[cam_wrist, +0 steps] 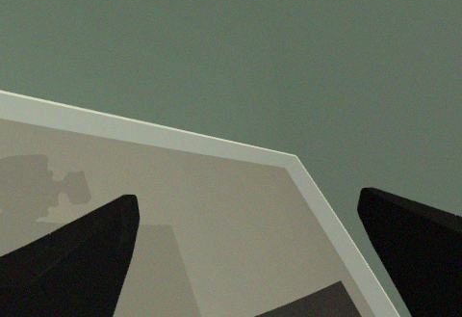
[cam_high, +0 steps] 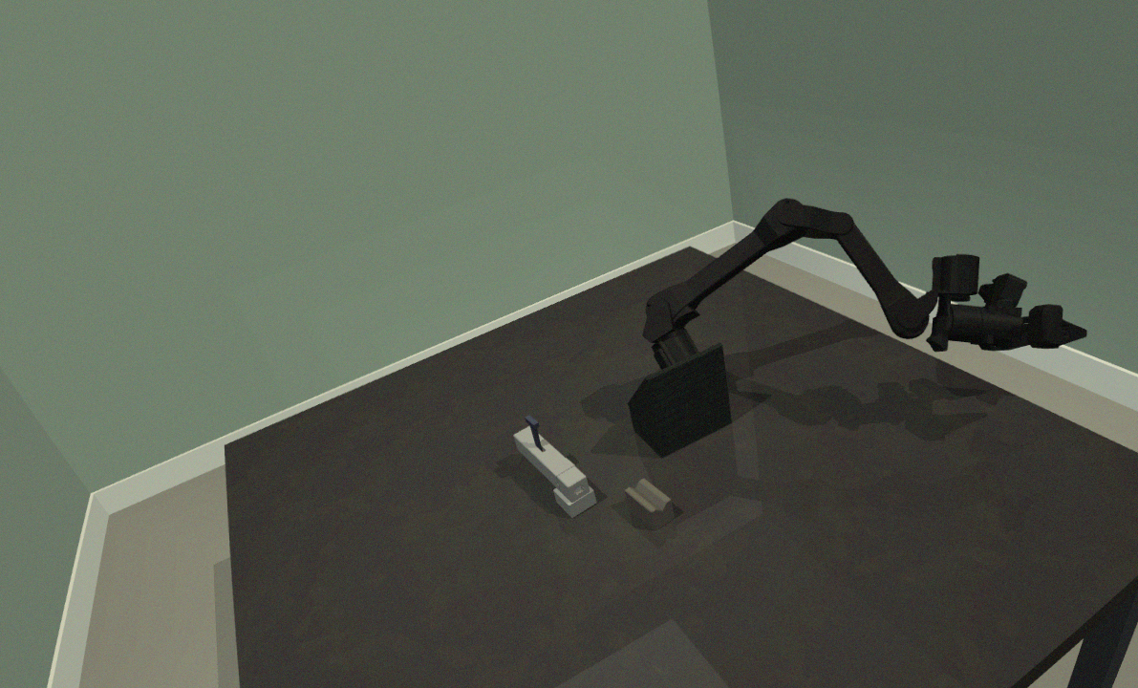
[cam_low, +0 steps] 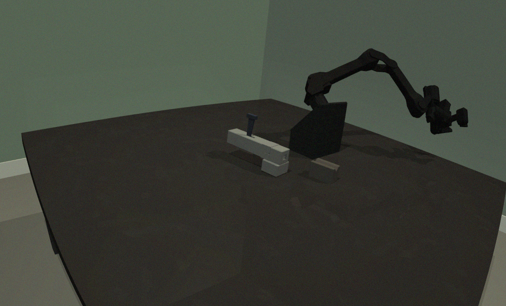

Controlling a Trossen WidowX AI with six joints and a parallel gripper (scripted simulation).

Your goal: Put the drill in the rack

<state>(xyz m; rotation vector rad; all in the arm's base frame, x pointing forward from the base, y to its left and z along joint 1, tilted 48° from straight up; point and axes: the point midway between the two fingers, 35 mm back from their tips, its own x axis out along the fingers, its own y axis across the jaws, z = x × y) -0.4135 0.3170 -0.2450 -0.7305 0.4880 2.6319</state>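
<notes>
Now: gripper tip 720 mm short of the dark blue t-shaped peg, 480 mm to the left of it and 40 mm above it. From my gripper tip the other things lie so: rack block 640 mm ahead, 280 mm to the right, 120 mm below; pale housing 720 mm ahead, 440 mm to the right, 90 mm below.
</notes>
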